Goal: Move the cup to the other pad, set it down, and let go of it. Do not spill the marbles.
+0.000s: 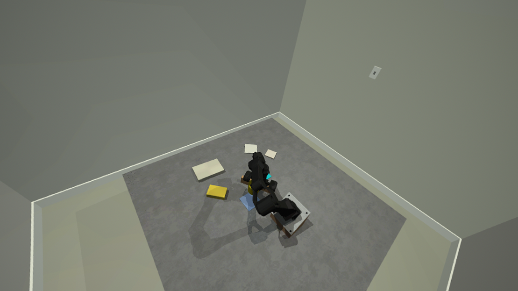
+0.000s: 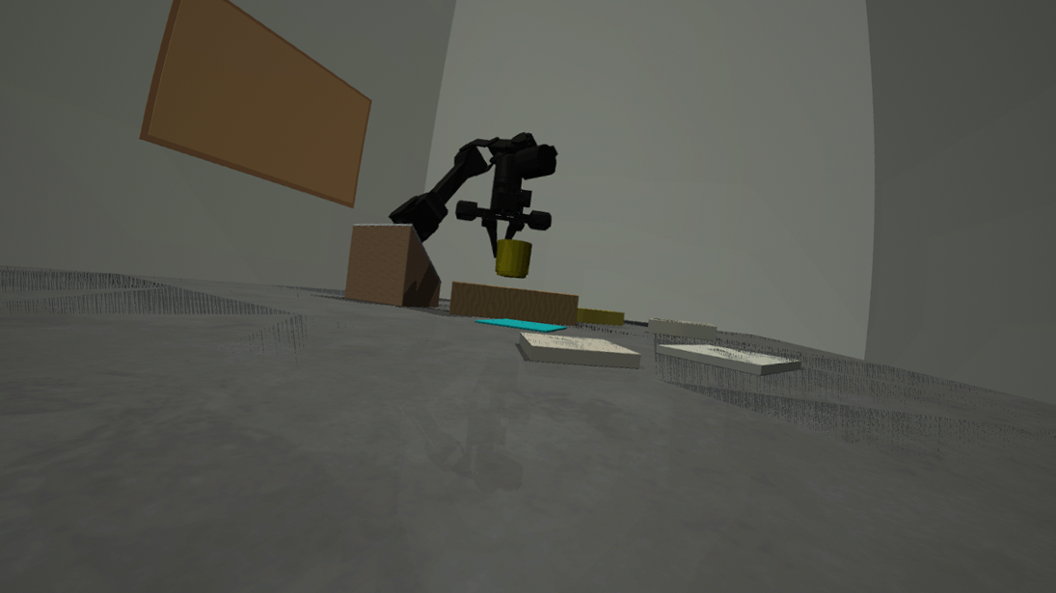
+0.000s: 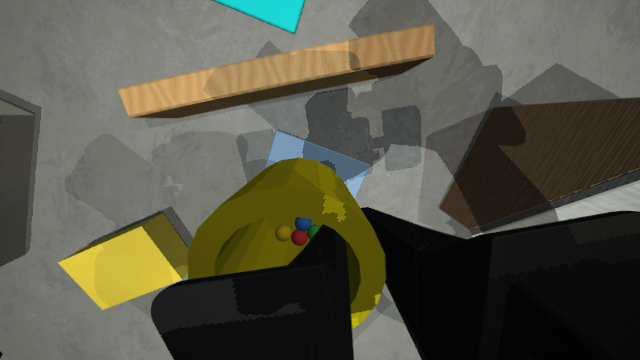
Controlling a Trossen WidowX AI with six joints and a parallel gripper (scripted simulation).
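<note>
Right now my gripper tip is 150 mm to the left of the cyan pad, 130 mm short of it and 120 mm above it. Round my gripper tip: yellow cup (20 mm to the left, 20 mm ahead); wooden bar (100 mm below, 70 mm ahead, 60 mm to the right); light blue pad (120 mm below, 30 mm to the left, 10 mm ahead).
</note>
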